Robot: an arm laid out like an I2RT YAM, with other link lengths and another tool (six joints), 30 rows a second.
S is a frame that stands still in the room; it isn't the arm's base.
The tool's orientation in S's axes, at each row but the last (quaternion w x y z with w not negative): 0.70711 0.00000 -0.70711 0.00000; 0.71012 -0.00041 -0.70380 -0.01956; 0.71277 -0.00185 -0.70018 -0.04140; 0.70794 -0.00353 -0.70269 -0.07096
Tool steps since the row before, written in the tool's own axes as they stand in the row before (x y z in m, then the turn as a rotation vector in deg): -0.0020 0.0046 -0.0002 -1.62 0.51 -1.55; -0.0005 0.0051 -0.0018 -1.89 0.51 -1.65; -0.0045 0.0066 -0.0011 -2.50 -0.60 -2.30; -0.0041 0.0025 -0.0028 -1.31 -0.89 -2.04
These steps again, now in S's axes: 0.0002 0.0046 -0.0020 1.55 0.51 -1.62; 0.0019 0.0051 -0.0004 1.65 0.51 -1.89; 0.0014 0.0068 -0.0041 2.22 -0.60 -2.57; 0.0030 0.0026 -0.0039 1.93 -0.97 -1.41
